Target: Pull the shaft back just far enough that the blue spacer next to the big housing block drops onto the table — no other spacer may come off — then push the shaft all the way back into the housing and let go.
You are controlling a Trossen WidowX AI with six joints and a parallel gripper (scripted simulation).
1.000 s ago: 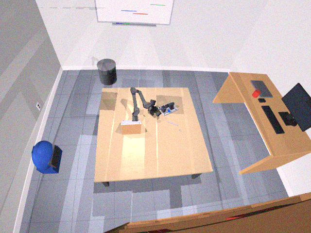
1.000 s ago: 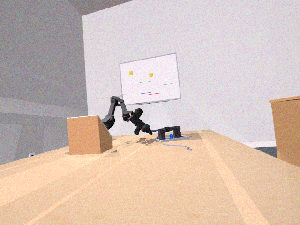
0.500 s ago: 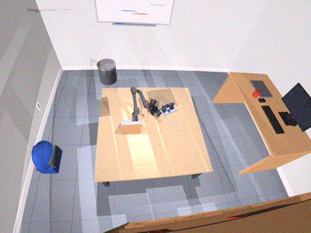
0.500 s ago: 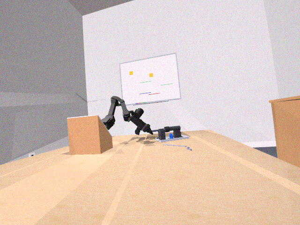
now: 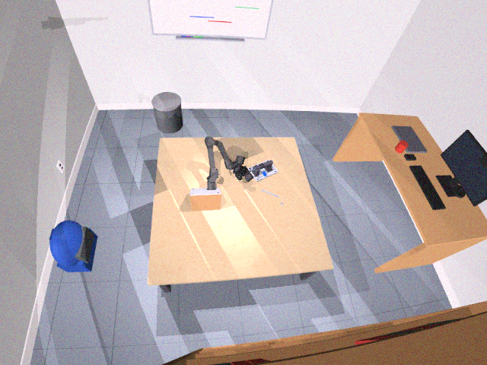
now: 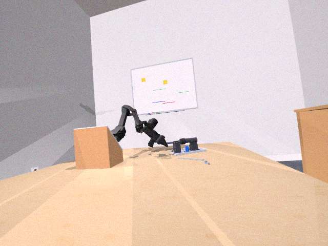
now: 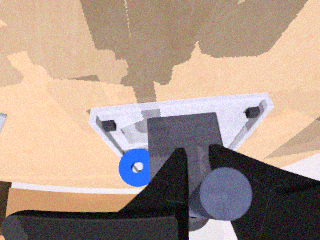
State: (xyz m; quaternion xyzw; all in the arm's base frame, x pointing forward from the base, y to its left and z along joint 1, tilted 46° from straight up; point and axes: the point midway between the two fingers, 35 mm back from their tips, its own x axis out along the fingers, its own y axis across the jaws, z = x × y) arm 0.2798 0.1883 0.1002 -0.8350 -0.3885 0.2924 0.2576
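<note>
The dark shaft lies 50 mm ahead of my gripper tip, 30 mm to the left of it and 20 mm above it. The rest, counted from my gripper tip: small piece: 260 mm to the right, 260 mm ahead, 50 mm below; blue spacer: 130 mm ahead, 30 mm below, 20 mm to the left.
</note>
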